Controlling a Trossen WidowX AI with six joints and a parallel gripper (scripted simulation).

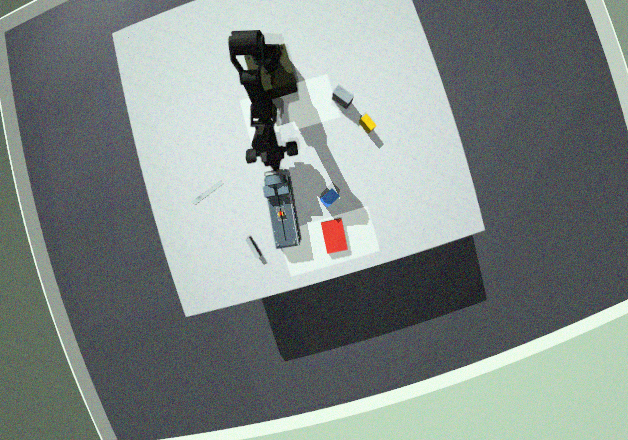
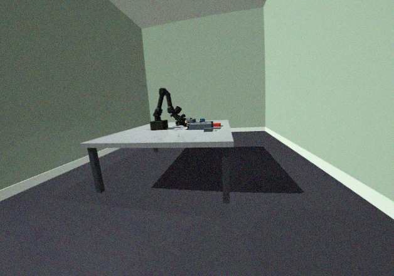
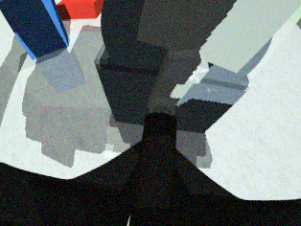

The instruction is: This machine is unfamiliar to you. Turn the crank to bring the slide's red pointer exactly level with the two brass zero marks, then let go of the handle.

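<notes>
My gripper tip is now 2 cm past the crank handle and 3 cm below it. From my gripper tip the other things lie so: red pointer 16 cm ahead, 4 cm to the right, 5 cm above; blue block 18 cm ahead, 14 cm to the left, 1 cm above; pale strip 3 cm behind, 30 cm to the right, 3 cm below.
</notes>
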